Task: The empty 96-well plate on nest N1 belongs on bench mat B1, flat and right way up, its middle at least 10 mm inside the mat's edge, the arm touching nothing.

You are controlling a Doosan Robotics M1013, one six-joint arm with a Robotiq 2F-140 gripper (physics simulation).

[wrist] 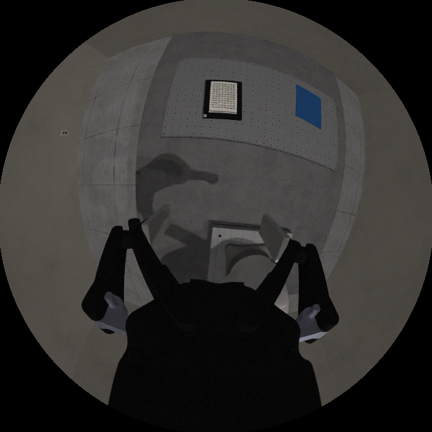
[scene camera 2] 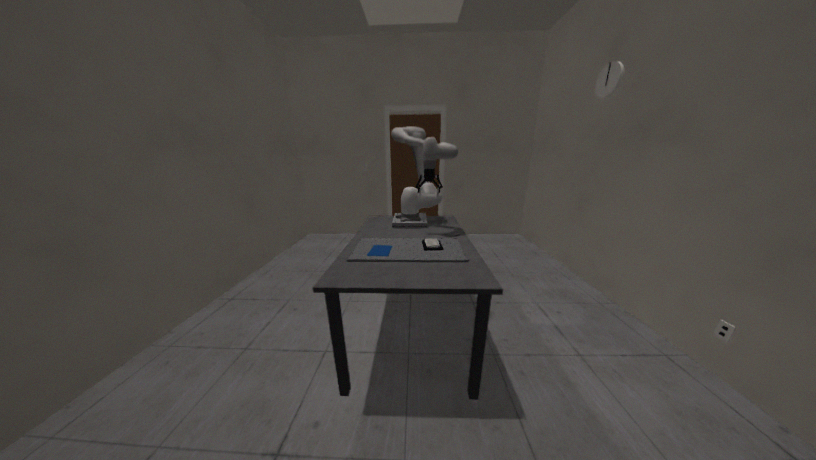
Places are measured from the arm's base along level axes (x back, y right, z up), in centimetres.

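Where they show: gripper, between the fingertips: (scene camera 2: 428,197); arm's base, origin of its link: (scene camera 2: 410,218).
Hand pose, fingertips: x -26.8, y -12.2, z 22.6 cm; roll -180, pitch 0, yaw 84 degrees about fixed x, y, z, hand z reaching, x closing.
Things, the pixels of their centre, and the offset from my fingertips. Level surfaces: height alone.
- white 96-well plate, middle of its body: (scene camera 2: 432,242) dz -25.1, dx -31.1, dy +2.5 cm
- black nest N1, middle of its body: (scene camera 2: 432,244) dz -26.2, dx -31.1, dy +2.5 cm
- blue bench mat B1, height of its surface: dz -26.8 cm
- perforated board, height of its surface: dz -27.0 cm
- grey table, height of its surface: dz -28.3 cm
The white 96-well plate (scene camera 2: 432,242) (wrist: 223,97) sits on the black nest N1 (scene camera 2: 432,249) (wrist: 231,117), wells facing up. The blue bench mat B1 (scene camera 2: 380,250) (wrist: 308,106) lies flat on the perforated board, left of the nest in the scene view and right of it in the wrist view. My gripper (scene camera 2: 429,189) (wrist: 215,218) is open, with nothing between its fingers. It hangs high above the table near the robot's base, well behind the nest in the scene view, and touches neither plate nor mat.
The perforated board (scene camera 2: 400,251) (wrist: 265,135) lies on the grey table (scene camera 2: 408,277) (wrist: 240,177) and carries the nest and the mat. The arm's base plate (scene camera 2: 409,224) (wrist: 216,250) stands at the table's far end in the scene view. The arm's shadow falls on the table.
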